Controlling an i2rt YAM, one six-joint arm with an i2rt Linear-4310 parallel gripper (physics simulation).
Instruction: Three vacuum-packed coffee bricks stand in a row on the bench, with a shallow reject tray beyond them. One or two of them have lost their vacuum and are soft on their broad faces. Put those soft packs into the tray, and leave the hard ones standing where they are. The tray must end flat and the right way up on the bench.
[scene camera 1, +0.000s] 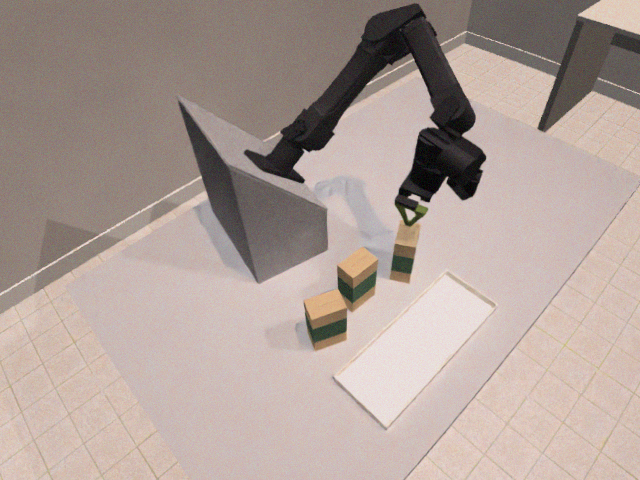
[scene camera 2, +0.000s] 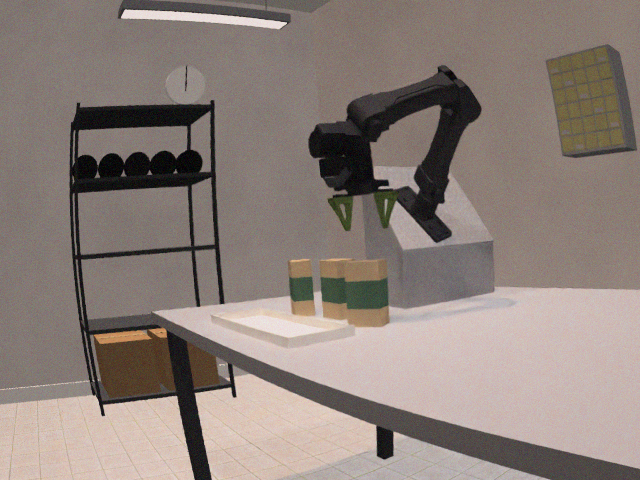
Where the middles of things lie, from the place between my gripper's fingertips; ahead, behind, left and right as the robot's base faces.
Scene:
I see my gripper 20 cm above the shallow white tray (scene camera 1: 389, 373), 16 cm short of it and 15 cm to the left of it.

